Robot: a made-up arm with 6 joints.
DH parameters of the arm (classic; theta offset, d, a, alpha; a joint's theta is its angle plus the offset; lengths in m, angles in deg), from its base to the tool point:
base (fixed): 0 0.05 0 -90
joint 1: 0 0.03 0.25 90
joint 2: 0 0.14 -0.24 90
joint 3: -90 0.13 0.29 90
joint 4: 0 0.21 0.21 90
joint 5: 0 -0.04 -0.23 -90
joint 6: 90 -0.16 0.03 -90
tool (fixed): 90 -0.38 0 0
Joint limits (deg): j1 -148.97..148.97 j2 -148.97..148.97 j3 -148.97..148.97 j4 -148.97..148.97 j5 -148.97..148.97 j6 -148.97..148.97
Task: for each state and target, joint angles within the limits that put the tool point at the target. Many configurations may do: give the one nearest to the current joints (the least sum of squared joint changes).
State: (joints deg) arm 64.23 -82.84 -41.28 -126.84 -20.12 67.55
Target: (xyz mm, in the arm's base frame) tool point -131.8 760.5 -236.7
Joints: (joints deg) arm 65.83 -76.25 -41.98 -124.59 -20.91 68.98
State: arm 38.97 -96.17 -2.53 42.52 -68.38 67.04
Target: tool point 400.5 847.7 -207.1
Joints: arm 49.07 -135.57 -0.72 43.55 -82.19 95.20
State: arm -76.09 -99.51 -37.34 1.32 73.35 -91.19
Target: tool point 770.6 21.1 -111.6
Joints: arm -32.29 -136.36 -6.14 -3.59 97.96 -109.23
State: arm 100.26 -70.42 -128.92 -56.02 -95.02 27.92
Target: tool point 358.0 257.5 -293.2
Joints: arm 135.35 -67.15 -148.97 -56.16 -109.64 -2.00
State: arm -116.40 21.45 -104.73 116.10 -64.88 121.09
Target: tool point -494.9 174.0 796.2
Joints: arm -78.41 43.68 -143.42 113.25 -97.97 146.13
